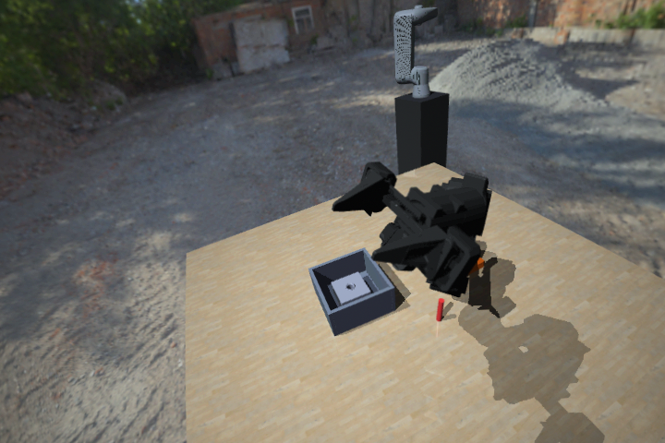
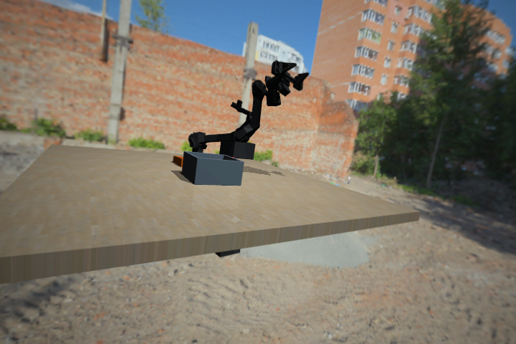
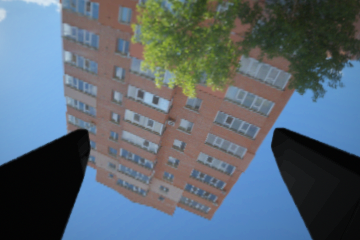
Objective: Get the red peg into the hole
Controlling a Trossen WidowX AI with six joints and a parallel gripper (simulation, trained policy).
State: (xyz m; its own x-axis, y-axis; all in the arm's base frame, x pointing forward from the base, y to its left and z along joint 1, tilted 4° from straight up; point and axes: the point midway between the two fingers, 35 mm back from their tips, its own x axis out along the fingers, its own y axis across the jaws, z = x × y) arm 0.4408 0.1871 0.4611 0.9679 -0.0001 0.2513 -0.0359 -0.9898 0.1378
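Right now the red peg is 470 mm below my gripper tip, 280 mm behind it and 110 mm to the right of it. From my gripper tip the other things lie so: pale plate 470 mm below, 310 mm to the right, 120 mm behind; grey box 490 mm below, 310 mm to the right, 120 mm behind.
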